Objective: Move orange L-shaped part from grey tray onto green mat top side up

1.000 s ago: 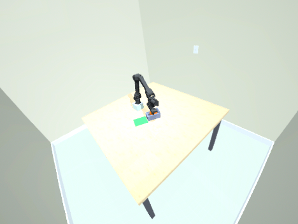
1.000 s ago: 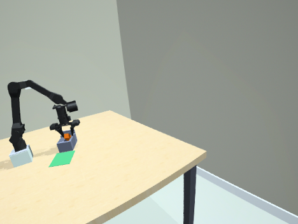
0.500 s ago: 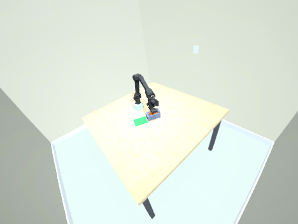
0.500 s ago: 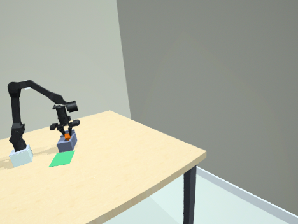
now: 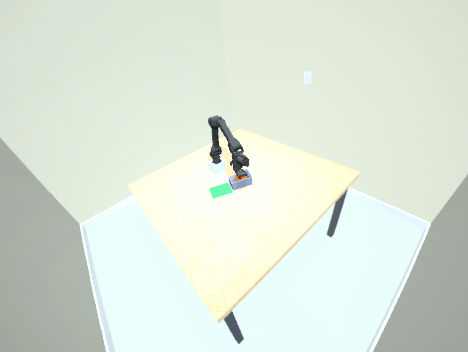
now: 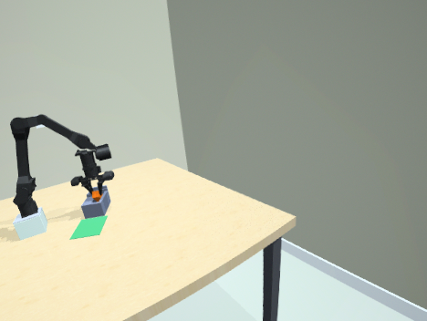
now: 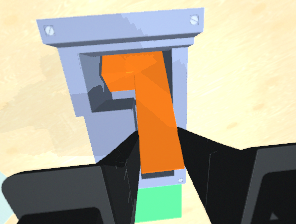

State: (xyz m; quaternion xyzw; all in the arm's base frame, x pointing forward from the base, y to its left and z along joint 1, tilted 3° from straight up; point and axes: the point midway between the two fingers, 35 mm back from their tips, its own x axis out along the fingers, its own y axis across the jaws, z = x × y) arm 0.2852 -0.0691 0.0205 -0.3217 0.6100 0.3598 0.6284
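My gripper tip is 9 cm past the green mat, 12 cm to the left of it and 9 cm above it. Round my gripper tip: orange L-shaped part 3 cm to the left, 3 cm below.
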